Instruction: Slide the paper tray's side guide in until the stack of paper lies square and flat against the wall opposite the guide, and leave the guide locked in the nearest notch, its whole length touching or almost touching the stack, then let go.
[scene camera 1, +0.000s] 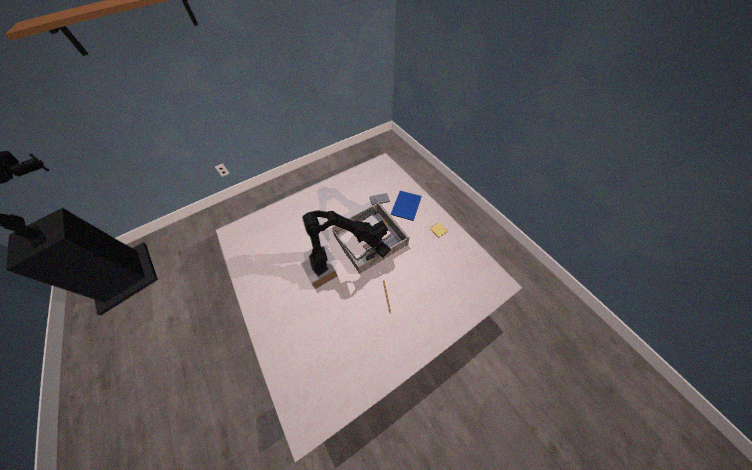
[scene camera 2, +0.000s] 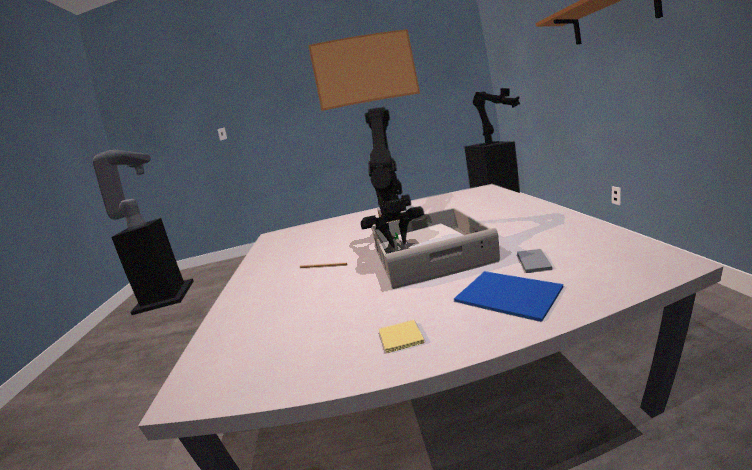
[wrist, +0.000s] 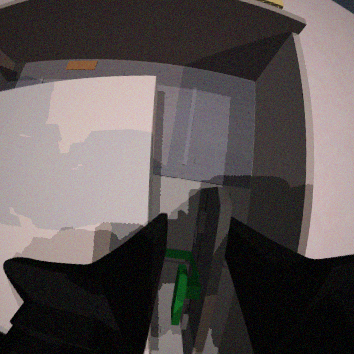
Note:
The table carries a blue book (scene camera 2: 528, 298). Also in view: my gripper (scene camera 2: 399, 245) and a white paper stack (scene camera 2: 439, 232).
The white paper stack shows as well in the wrist view (wrist: 84, 147). My gripper also shows in the wrist view (wrist: 192, 219). The wrist view misses the blue book: it is out of frame.

